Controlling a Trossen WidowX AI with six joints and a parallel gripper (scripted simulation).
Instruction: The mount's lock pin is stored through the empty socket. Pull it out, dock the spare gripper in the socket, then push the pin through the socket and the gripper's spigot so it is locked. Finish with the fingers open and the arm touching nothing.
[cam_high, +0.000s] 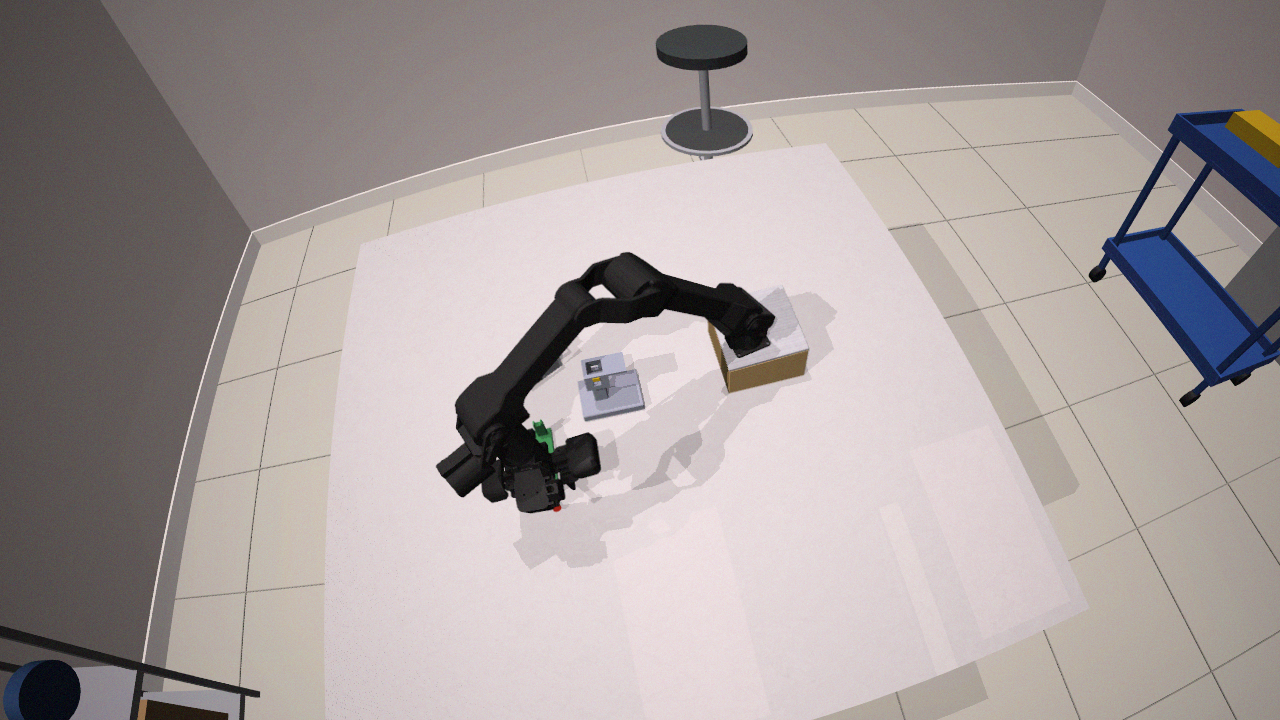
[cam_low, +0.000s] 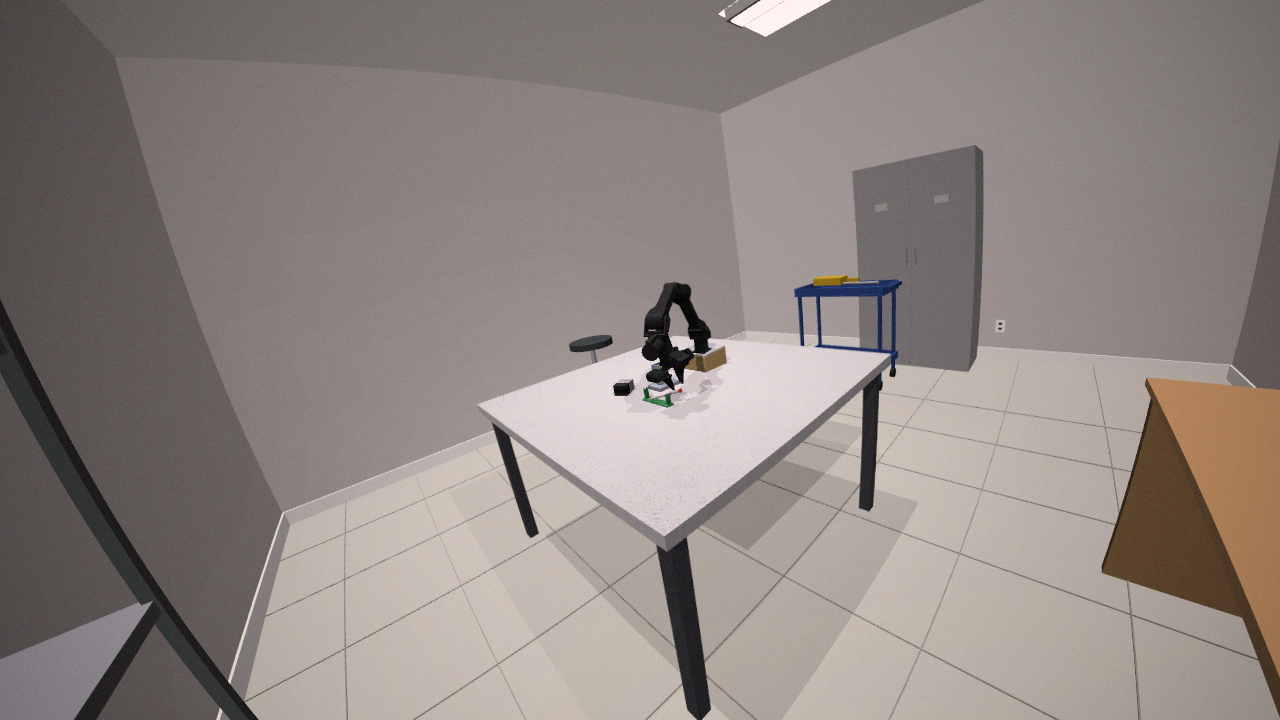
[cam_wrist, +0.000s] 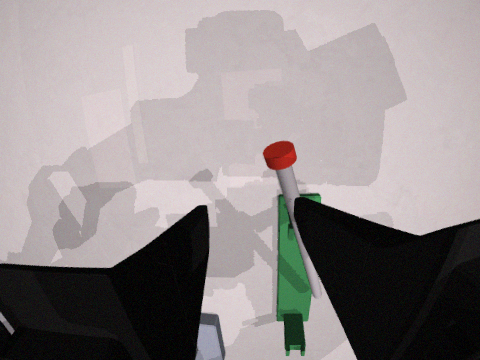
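The green pin rest lies 2 cm ahead of my gripper tip, 9 cm to the right of it and 4 cm below it. From my gripper tip the other things lie so: spare gripper 3 cm behind, 31 cm to the right, 4 cm below; then grey mount 13 cm behind, 18 cm to the right, 1 cm below.
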